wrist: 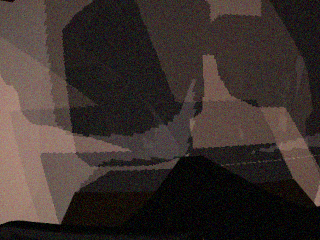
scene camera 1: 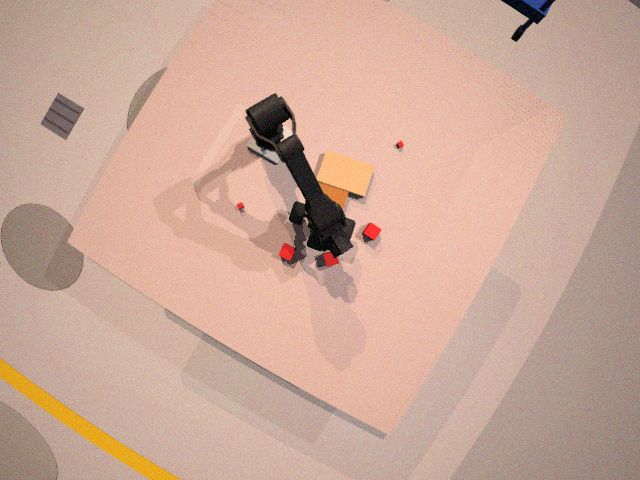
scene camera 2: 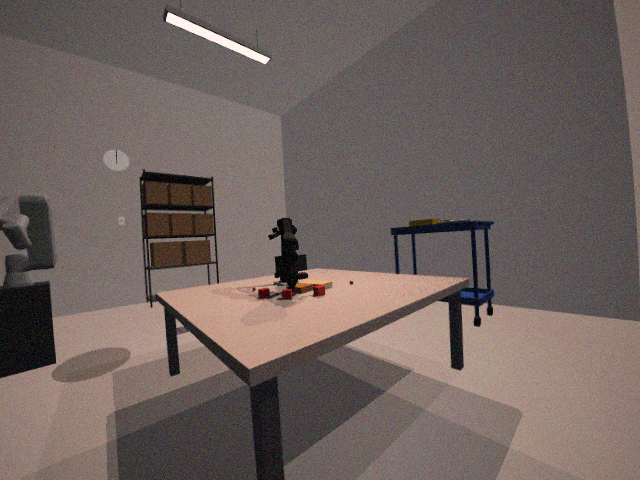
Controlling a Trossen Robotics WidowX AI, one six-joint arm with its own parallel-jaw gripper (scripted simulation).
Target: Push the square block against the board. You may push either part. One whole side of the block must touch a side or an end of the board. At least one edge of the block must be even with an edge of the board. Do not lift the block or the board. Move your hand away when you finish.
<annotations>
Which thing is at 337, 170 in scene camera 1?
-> A board.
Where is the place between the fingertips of the gripper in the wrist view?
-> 190, 167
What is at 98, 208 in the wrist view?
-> A square block.
</annotations>
